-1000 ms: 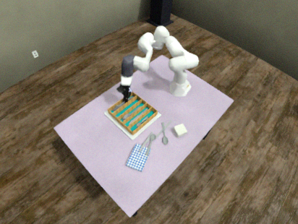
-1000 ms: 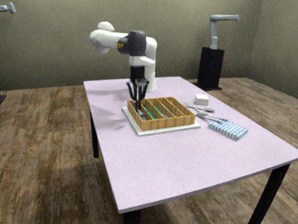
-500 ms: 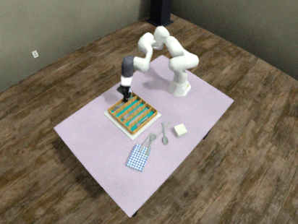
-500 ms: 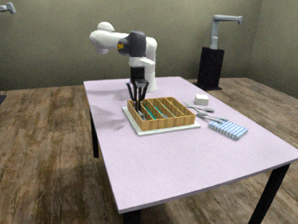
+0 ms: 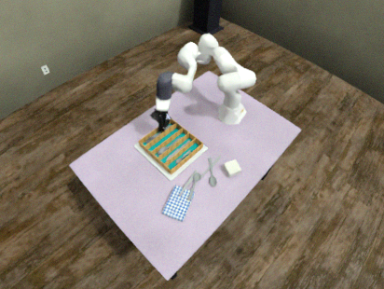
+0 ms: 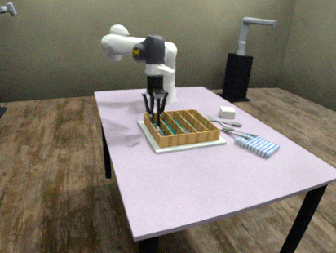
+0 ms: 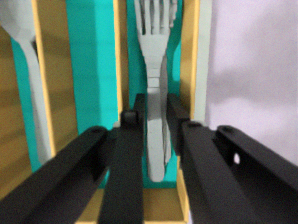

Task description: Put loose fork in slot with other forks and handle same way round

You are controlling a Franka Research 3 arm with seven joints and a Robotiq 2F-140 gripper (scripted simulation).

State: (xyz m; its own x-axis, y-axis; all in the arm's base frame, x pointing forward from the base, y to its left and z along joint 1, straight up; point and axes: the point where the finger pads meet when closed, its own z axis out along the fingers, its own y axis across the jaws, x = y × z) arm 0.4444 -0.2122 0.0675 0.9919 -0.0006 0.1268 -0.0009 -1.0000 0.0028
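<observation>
My hand is 30 mm short of the wooden tray, 120 mm to the right of it and 30 mm above it. Also, from my hand: white block: 110 mm behind, 500 mm to the left, 40 mm below; knife: 160 mm ahead, 380 mm to the left, 50 mm below; napkin: 270 mm ahead, 430 mm to the left, 50 mm below.
</observation>
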